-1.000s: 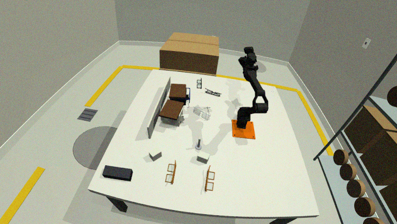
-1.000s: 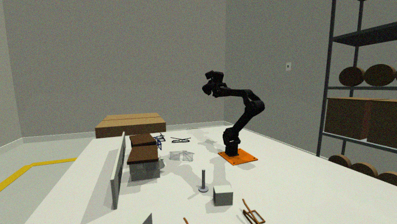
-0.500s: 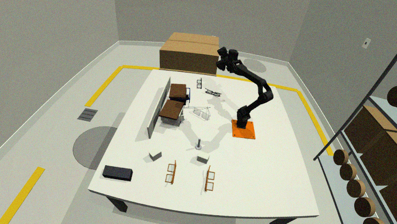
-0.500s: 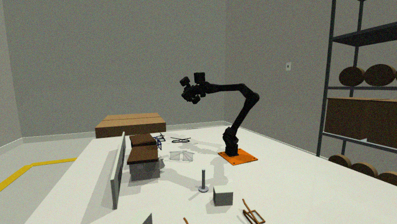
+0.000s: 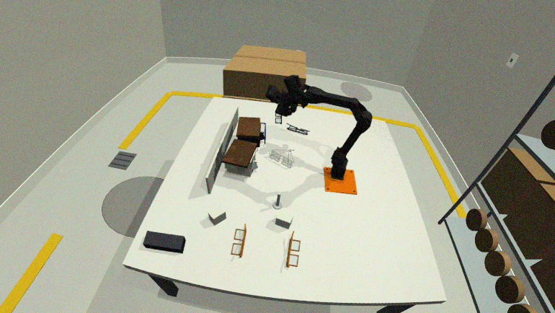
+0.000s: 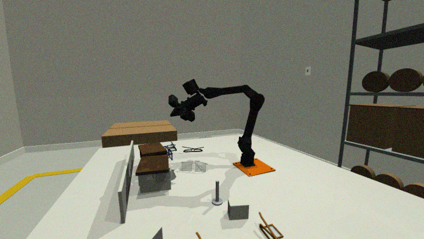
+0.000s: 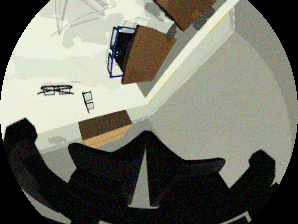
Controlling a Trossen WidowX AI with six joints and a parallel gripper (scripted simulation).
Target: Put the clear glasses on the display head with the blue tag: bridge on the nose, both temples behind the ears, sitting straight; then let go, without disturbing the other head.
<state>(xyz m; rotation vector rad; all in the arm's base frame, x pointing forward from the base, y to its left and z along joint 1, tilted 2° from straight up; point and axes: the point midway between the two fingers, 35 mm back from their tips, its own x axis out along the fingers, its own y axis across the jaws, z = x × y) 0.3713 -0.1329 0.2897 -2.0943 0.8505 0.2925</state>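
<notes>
My gripper tip is 41 cm to the right of the short grey post, 25 cm above it and 14 cm past it. Also, from my gripper tip: dark box: 73 cm to the left, 26 cm below, 24 cm ahead; upright panel: 22 cm below, 20 cm ahead, 14 cm to the left.
</notes>
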